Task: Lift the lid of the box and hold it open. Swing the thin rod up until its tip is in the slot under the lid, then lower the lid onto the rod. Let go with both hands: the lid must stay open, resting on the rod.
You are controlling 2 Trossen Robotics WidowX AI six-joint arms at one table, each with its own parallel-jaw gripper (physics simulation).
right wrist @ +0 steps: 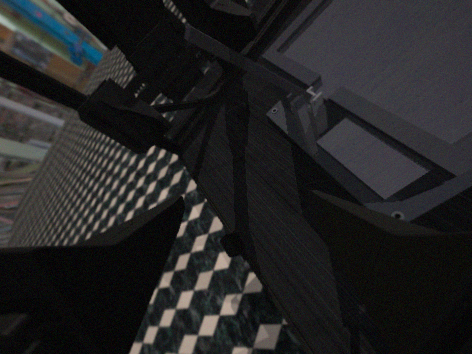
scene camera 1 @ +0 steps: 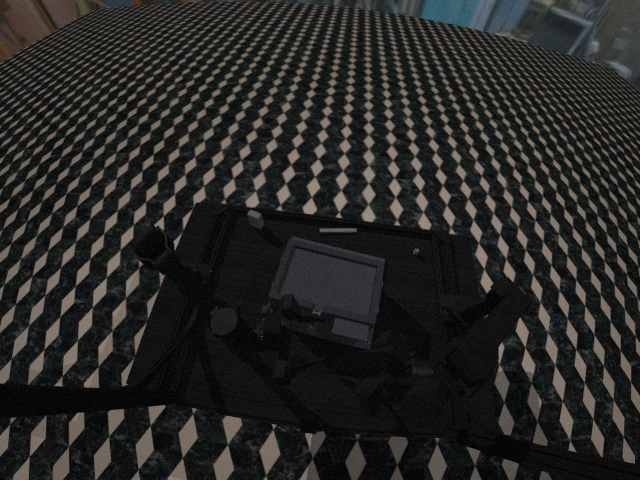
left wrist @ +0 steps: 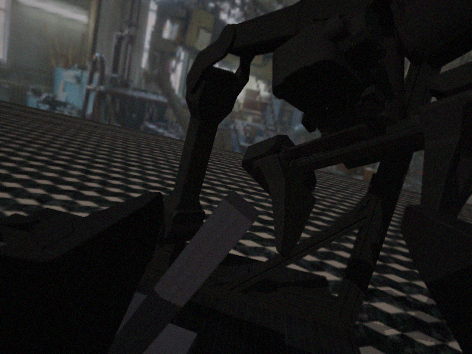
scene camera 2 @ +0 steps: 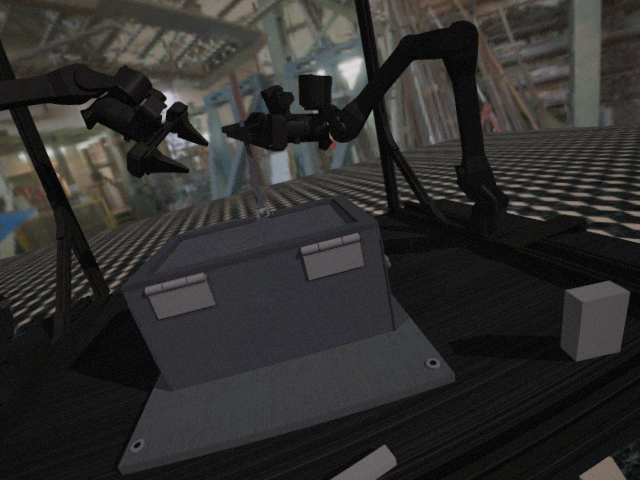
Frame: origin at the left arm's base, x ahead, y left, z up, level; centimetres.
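Where they show: left gripper, between the fingertips: (right wrist: 210,73) (scene camera 1: 325,338) (left wrist: 281,210) (scene camera 2: 224,131); right gripper, between the fingertips: (right wrist: 245,199) (scene camera 1: 351,365) (left wrist: 343,251) (scene camera 2: 198,157); left arm's base, origin of its link: (right wrist: 231,66) (scene camera 2: 489,231); right arm's base, origin of its link: (scene camera 1: 450,320) (left wrist: 167,264) (scene camera 2: 7,391).
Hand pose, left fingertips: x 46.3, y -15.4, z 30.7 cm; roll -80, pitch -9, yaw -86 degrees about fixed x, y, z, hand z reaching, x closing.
Observation:
Each offset is from my left fingertips to the top centre of the thing. "spot": to the spot under its first point. Level surfaces: height alone.
A grey box (scene camera 1: 328,286) (scene camera 2: 266,305) stands on a grey base plate {spot: dx +1.6, dy +37.9, dz -31.4 cm} (scene camera 2: 294,405) with its lid {dx -0.1, dy +19.7, dz -16.2 cm} (scene camera 2: 256,233) (right wrist: 357,53) shut; two hinges face scene camera 2. A small pale bracket {spot: dx -2.6, dy +10.0, dz -16.3 cm} (scene camera 1: 316,311) (scene camera 2: 263,210) (right wrist: 315,93) sits at the lid's edge away from the hinges, and a thin rod (scene camera 2: 255,176) seems to rise from it. My left gripper (scene camera 2: 234,130) (scene camera 1: 290,310) is open and empty, hovering above that edge. My right gripper (scene camera 2: 194,154) is open and empty, high up and off to the side of the box. It is too dark to make out in scene camera 1.
The box stands on a dark table board {dz -32.6 cm} (scene camera 1: 237,267) over a checkered floor (scene camera 1: 318,119). A pale strip {dx +2.0, dy +48.1, dz -31.6 cm} (scene camera 1: 337,230) (scene camera 2: 366,464) lies on the board behind the hinge side. A dark camera post (scene camera 2: 377,119) rises beside the left arm's base.

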